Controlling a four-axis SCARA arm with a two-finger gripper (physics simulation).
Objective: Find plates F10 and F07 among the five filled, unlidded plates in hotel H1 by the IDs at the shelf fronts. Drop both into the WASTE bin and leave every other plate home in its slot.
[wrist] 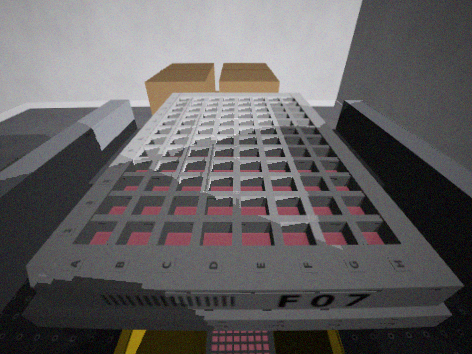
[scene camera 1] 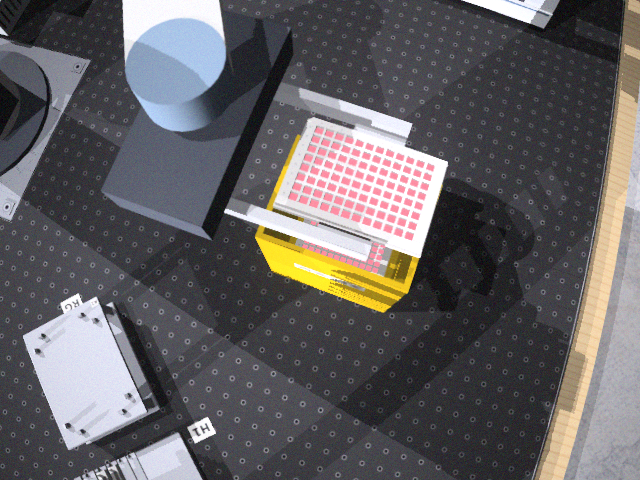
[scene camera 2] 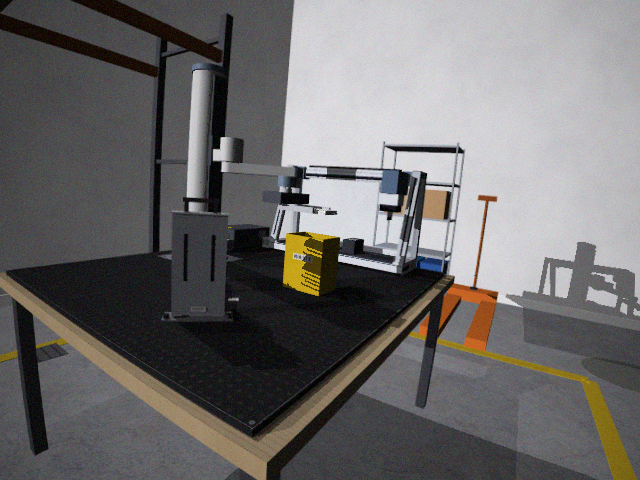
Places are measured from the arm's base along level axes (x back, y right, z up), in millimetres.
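Pixels of known places: gripper, fingertip midpoint: (wrist: 236, 119) (scene camera 1: 389, 191) (scene camera 2: 321, 210).
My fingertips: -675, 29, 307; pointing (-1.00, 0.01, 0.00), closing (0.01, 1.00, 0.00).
Observation:
Behind a point stands the place of what it marks, as x, y, z.
My gripper (scene camera 1: 388, 191) {-675, 29, 307} (scene camera 2: 324, 210) {-675, 29, 307} (wrist: 236, 119) {-675, 29, 307} is shut on plate F07 (scene camera 1: 361, 180) {-650, 29, 309} (wrist: 320, 301), with one finger along each long side. The plate is level, its wells are pink, and its front ID shows in the wrist view. It hangs above the yellow WASTE bin (scene camera 1: 330, 276) {-646, 85, 142} (scene camera 2: 302, 271) {-649, 85, 87} and covers most of its opening in scene camera 1. Another pink-welled plate (scene camera 1: 338, 257) {-644, 38, 29} (wrist: 240, 342) {-655, 35, 32} lies inside the bin; its ID is not visible. Hotel H1 (scene camera 1: 168, 457) {-519, 369, 21} shows in part at the bottom of scene camera 1; its shelf IDs are not readable.
A pale stand (scene camera 1: 85, 374) {-390, 299, 73} with pegs and an RG tag (scene camera 1: 71, 304) {-304, 227, 13} stands beside H1's tag (scene camera 1: 201, 429) {-547, 317, 13}. A white gantry machine (scene camera 2: 416, 222) {-850, -606, 262} stands behind the bin in scene camera 2. The arm's column (scene camera 2: 199, 139) {-36, 66, 562} rises left of the bin. The table's wooden edge (scene camera 1: 594, 320) {-1034, 0, 0} runs at right.

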